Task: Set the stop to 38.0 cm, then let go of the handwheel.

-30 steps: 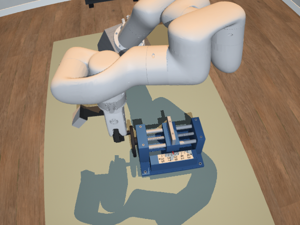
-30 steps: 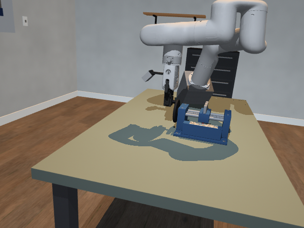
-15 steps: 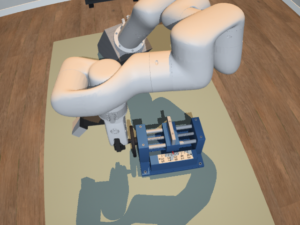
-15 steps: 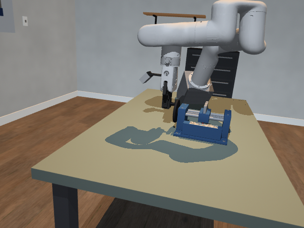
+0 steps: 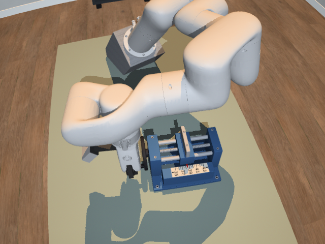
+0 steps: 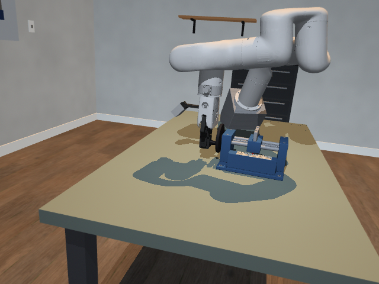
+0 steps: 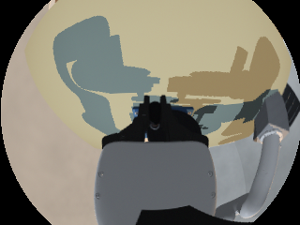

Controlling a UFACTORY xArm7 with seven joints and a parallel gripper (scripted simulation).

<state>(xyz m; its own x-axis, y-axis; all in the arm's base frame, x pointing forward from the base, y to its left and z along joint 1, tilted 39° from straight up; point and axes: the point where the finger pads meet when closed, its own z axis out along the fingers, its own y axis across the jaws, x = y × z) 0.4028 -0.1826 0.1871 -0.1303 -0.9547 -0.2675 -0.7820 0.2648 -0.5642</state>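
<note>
Right now my hand is 2 cm to the right of the handwheel. Round my hand: stop plate: 16 cm to the left, 2 cm above.
</note>
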